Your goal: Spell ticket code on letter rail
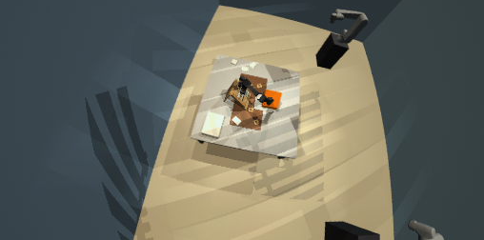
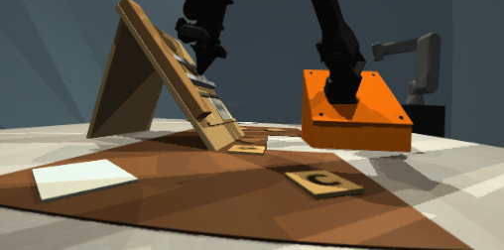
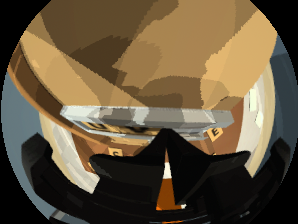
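Now: the tan tile marked v 10 mm ahead of my gripper tip and 30 mm to the left of it. From my gripper tip the other things lie so: u tile: 10 mm ahead, 90 mm to the left; brown mat: 150 mm behind, 40 mm to the left, 160 mm below; e tile: 90 mm behind, 190 mm to the right, 160 mm below.
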